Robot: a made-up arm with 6 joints. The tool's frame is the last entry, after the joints.
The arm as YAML. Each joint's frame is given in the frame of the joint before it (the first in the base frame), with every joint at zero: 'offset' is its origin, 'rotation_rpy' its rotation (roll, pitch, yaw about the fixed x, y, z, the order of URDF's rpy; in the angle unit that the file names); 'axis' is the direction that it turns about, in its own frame. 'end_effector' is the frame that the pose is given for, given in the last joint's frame.
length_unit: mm
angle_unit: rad
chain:
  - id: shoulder
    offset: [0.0, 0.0, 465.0]
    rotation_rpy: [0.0, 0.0, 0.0]
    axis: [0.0, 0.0, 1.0]
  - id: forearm
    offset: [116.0, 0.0, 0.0]
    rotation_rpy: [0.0, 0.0, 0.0]
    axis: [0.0, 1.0, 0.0]
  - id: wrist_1
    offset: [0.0, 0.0, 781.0]
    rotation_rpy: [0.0, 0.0, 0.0]
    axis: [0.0, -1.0, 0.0]
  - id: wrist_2
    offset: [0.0, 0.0, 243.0]
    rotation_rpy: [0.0, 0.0, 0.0]
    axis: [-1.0, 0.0, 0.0]
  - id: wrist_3
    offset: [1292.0, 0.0, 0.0]
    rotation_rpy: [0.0, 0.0, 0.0]
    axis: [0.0, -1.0, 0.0]
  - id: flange
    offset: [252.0, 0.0, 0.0]
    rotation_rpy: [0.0, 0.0, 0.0]
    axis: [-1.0, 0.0, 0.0]
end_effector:
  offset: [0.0, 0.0, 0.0]
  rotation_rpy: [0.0, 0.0, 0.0]
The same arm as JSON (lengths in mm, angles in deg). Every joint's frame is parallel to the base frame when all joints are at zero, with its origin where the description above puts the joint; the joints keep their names.
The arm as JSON. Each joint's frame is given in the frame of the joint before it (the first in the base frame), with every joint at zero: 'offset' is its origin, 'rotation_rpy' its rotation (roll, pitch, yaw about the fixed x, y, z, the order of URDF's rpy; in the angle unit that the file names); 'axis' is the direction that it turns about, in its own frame. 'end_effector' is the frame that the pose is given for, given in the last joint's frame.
{
  "length_unit": "mm",
  "angle_unit": "deg",
  "chain": [
    {
      "id": "shoulder",
      "offset": [
        0.0,
        0.0,
        465.0
      ],
      "rotation_rpy": [
        0.0,
        0.0,
        0.0
      ],
      "axis": "+z"
    },
    {
      "id": "forearm",
      "offset": [
        116.0,
        0.0,
        0.0
      ],
      "rotation_rpy": [
        0.0,
        0.0,
        0.0
      ],
      "axis": "+y"
    },
    {
      "id": "wrist_1",
      "offset": [
        0.0,
        0.0,
        781.0
      ],
      "rotation_rpy": [
        0.0,
        0.0,
        0.0
      ],
      "axis": "-y"
    },
    {
      "id": "wrist_2",
      "offset": [
        0.0,
        0.0,
        243.0
      ],
      "rotation_rpy": [
        0.0,
        0.0,
        0.0
      ],
      "axis": "-x"
    },
    {
      "id": "wrist_3",
      "offset": [
        1292.0,
        0.0,
        0.0
      ],
      "rotation_rpy": [
        0.0,
        0.0,
        0.0
      ],
      "axis": "-y"
    },
    {
      "id": "flange",
      "offset": [
        252.0,
        0.0,
        0.0
      ],
      "rotation_rpy": [
        0.0,
        0.0,
        0.0
      ],
      "axis": "-x"
    }
  ],
  "end_effector": {
    "offset": [
      0.0,
      0.0,
      0.0
    ],
    "rotation_rpy": [
      0.0,
      0.0,
      0.0
    ]
  }
}

